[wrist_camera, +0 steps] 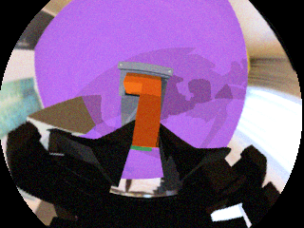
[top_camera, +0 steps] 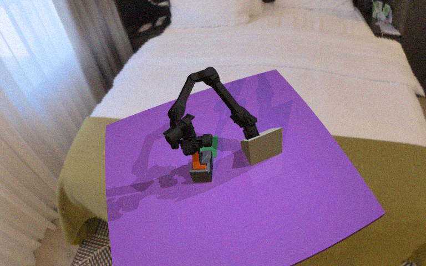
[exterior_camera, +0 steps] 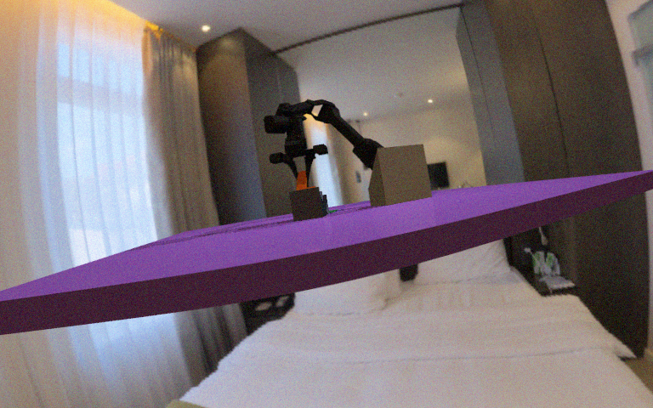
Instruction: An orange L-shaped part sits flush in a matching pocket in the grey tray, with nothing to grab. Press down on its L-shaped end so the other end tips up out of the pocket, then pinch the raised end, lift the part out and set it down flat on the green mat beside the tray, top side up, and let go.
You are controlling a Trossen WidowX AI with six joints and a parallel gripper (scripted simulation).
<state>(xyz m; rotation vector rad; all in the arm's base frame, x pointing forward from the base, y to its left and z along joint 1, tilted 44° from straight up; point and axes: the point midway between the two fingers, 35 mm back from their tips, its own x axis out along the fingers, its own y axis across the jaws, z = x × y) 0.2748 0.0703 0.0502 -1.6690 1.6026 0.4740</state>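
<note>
My gripper tip is now 140 mm to the left of the green mat, 140 mm above it and 50 mm past it. The rest, counted from my gripper tip: orange L-shaped part (30 mm to the left, 30 mm below, 10 mm behind).
</note>
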